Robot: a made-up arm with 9 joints.
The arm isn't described. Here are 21 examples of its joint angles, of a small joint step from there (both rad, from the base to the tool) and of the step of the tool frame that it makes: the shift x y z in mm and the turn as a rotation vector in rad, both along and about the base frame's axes.
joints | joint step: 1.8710 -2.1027 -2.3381 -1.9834 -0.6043 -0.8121 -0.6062 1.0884 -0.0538 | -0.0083 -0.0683 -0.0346 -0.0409 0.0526 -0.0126 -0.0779 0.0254 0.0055
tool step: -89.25 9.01 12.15 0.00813 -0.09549 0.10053
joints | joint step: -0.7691 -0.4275 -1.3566 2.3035 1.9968 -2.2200 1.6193 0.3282 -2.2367 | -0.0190 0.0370 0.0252 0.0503 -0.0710 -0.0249 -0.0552 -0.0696 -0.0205
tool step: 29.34 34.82 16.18 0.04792 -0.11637 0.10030
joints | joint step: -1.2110 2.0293 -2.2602 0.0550 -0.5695 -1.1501 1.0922 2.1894 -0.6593 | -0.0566 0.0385 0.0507 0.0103 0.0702 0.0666 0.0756 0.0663 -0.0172
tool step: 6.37 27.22 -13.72 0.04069 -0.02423 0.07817
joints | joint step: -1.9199 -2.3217 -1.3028 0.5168 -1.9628 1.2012 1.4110 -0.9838 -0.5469 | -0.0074 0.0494 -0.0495 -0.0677 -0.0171 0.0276 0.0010 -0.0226 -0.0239
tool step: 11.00 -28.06 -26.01 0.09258 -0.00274 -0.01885
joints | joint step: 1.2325 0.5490 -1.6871 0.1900 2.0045 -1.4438 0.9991 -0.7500 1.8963 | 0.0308 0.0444 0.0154 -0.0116 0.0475 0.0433 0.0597 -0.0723 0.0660
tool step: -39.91 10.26 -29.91 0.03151 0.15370 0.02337
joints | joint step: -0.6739 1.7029 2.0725 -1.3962 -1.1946 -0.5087 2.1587 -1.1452 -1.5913 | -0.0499 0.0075 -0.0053 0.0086 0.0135 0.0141 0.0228 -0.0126 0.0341
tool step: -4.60 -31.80 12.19 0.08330 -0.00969 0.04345
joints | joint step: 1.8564 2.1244 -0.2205 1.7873 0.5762 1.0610 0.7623 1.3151 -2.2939 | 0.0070 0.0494 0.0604 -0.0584 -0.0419 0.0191 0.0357 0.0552 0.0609
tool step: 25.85 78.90 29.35 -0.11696 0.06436 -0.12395
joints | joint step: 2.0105 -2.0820 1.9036 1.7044 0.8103 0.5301 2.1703 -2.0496 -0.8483 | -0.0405 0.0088 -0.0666 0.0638 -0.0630 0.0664 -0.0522 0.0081 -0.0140
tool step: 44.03 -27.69 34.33 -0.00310 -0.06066 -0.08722
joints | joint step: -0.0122 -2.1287 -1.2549 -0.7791 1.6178 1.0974 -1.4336 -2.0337 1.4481 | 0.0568 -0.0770 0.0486 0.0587 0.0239 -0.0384 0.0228 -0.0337 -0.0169
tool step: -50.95 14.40 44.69 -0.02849 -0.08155 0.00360
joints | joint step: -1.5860 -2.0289 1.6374 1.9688 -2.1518 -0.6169 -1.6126 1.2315 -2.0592 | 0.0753 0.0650 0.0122 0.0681 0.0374 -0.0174 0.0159 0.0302 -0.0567
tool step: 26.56 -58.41 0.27 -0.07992 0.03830 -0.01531
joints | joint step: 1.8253 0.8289 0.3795 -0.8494 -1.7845 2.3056 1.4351 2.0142 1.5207 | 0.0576 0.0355 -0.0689 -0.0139 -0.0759 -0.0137 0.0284 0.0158 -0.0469
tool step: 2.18 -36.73 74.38 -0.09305 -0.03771 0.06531
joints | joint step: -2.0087 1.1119 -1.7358 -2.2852 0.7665 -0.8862 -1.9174 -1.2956 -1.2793 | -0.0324 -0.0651 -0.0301 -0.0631 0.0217 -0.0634 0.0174 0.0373 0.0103
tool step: 23.11 -7.35 -30.20 0.02783 0.09839 0.02548
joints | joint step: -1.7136 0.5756 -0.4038 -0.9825 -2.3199 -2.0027 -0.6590 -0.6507 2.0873 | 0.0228 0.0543 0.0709 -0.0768 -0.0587 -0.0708 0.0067 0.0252 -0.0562
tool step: -9.57 13.09 9.22 -0.01245 -0.00704 0.12044
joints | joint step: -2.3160 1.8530 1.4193 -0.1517 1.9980 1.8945 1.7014 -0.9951 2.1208 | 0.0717 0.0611 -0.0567 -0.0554 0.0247 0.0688 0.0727 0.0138 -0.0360
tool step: -39.04 1.68 29.33 -0.05614 0.03398 -0.16759
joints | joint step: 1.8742 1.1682 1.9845 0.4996 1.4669 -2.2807 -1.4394 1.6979 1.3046 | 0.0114 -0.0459 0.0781 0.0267 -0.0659 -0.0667 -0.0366 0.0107 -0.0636
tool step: -32.81 -6.37 -58.80 0.05318 -0.08158 0.00241
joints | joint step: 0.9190 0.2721 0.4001 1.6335 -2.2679 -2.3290 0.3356 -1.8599 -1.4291 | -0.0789 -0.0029 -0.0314 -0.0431 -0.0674 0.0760 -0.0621 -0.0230 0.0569
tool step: -23.03 31.23 -12.63 -0.04429 0.06447 0.00980
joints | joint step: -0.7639 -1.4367 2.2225 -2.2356 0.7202 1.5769 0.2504 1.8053 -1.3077 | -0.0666 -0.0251 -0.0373 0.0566 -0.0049 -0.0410 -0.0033 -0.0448 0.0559
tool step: -25.12 -15.06 -123.65 0.08899 0.05266 0.01269
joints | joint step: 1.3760 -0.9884 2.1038 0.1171 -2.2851 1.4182 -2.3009 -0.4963 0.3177 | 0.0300 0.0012 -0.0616 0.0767 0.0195 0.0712 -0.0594 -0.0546 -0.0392
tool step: 33.04 -21.28 2.03 -0.01703 -0.08326 -0.01153
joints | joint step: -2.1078 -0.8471 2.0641 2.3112 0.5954 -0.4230 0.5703 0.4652 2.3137 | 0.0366 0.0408 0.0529 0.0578 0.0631 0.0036 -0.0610 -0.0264 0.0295
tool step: 1.39 -12.35 -15.98 0.09189 -0.03132 -0.06035
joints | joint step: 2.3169 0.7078 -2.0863 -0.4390 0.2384 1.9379 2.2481 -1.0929 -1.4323 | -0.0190 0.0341 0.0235 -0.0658 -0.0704 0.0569 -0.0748 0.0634 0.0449
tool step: 6.83 -35.07 -71.79 0.19893 -0.06579 -0.01254
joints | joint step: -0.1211 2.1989 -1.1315 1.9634 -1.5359 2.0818 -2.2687 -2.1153 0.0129 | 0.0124 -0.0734 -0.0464 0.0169 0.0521 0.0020 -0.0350 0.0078 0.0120
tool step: 61.52 -19.16 16.77 0.03048 -0.02328 -0.09113
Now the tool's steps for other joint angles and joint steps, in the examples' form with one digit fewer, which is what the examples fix.
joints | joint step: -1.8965 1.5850 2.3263 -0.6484 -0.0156 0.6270 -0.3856 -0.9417 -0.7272 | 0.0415 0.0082 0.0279 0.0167 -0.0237 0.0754 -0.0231 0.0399 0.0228
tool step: 13.8 14.4 15.7 -0.0400 -0.1029 0.0396
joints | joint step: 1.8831 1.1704 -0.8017 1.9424 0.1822 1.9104 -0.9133 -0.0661 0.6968 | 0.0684 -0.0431 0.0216 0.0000 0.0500 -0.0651 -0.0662 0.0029 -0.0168
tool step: -0.1 -9.1 33.3 -0.0371 0.0207 -0.0191
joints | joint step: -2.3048 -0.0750 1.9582 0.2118 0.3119 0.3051 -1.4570 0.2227 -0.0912 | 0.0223 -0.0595 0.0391 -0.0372 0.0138 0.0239 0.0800 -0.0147 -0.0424
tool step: -5.8 8.2 -15.4 0.0078 -0.0056 0.0256
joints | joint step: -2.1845 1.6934 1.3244 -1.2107 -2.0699 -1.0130 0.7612 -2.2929 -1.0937 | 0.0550 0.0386 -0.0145 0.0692 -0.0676 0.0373 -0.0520 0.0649 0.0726
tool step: -13.0 1.2 60.9 -0.0373 0.0977 -0.0354
